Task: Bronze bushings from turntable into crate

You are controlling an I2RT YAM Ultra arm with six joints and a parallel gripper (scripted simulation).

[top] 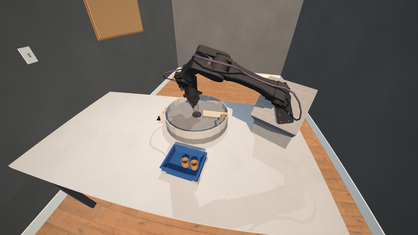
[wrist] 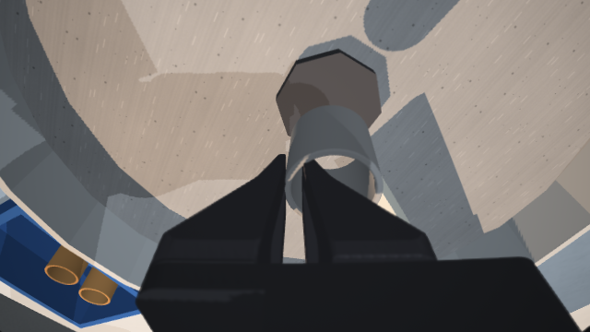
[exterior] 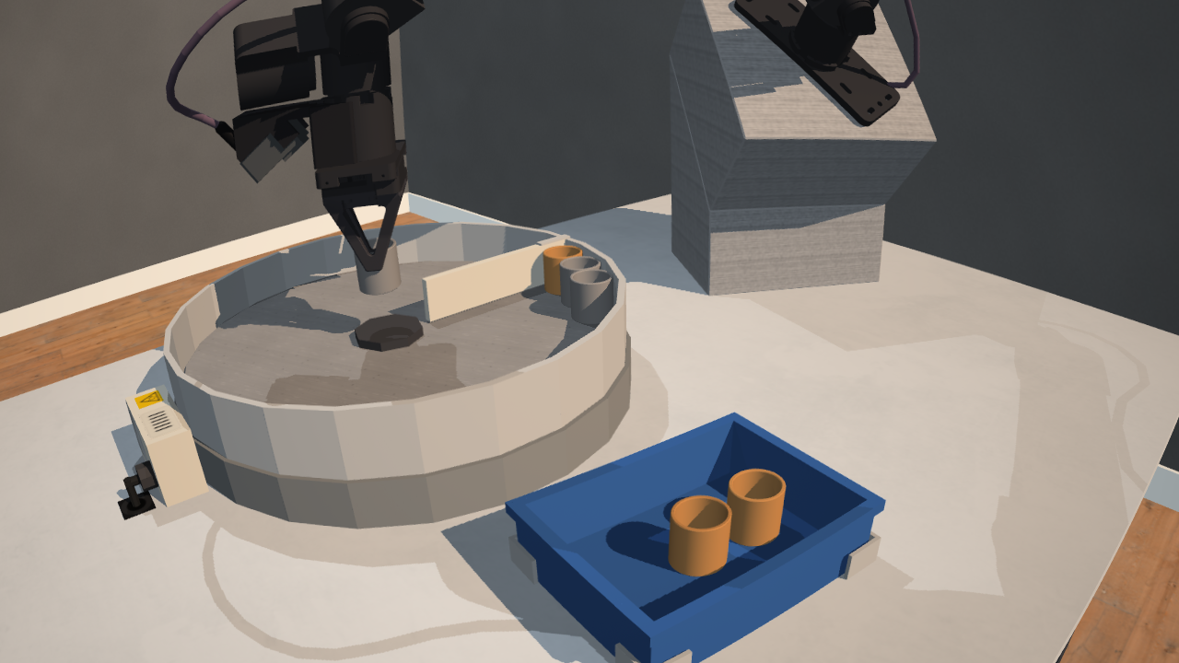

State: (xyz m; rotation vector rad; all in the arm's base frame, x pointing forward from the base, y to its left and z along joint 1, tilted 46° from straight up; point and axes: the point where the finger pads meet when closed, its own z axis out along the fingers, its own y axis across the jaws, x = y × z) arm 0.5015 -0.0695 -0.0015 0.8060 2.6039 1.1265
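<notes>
Now: hand 80 mm above the round turntable, 20 mm to the left of it and 10 mm past it. Also, from my hand: blue crate (330 mm to the left, 110 mm below, 70 mm behind).
</notes>
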